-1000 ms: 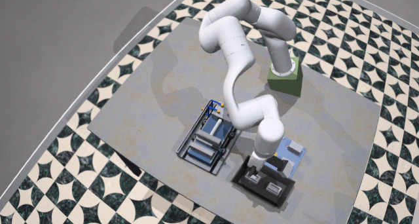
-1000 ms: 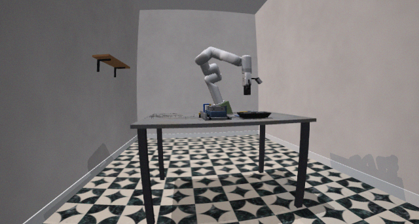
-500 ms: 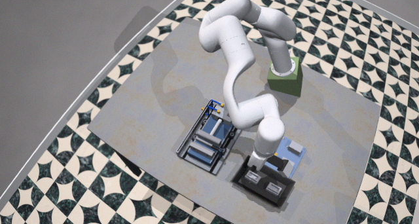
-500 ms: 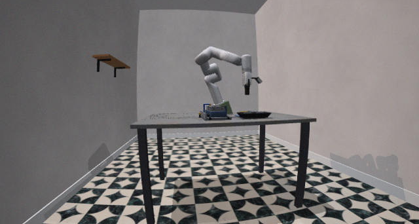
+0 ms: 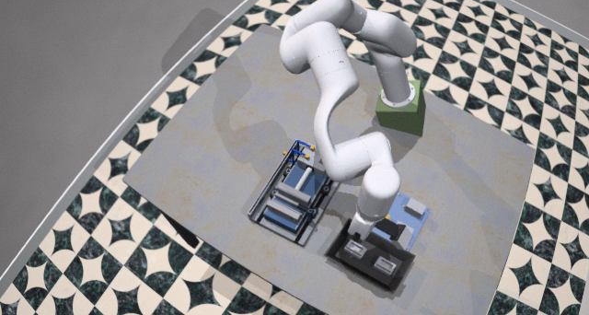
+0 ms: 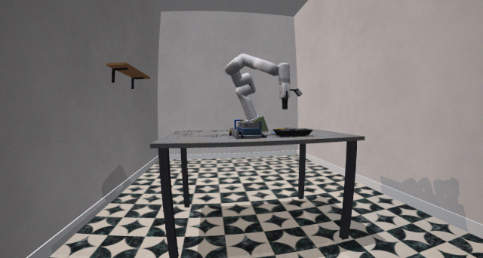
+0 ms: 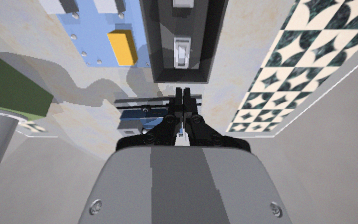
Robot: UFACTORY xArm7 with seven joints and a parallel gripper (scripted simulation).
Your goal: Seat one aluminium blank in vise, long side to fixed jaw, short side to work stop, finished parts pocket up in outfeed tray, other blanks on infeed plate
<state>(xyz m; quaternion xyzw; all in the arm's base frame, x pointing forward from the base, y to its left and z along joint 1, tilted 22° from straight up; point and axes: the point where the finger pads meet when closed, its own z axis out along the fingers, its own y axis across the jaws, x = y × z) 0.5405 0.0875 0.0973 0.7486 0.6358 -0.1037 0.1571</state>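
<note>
Right now my hand is 20 cm past the aluminium blank, 17 cm above it and 13 cm to the right of it. The rest, counted from my hand: brass blank: 17 cm below, 12 cm behind, 3 cm to the left; then blue infeed plate: 19 cm below, 15 cm behind, 8 cm to the left; then dark work stop rod: 18 cm to the right, 11 cm below, 4 cm behind.
</note>
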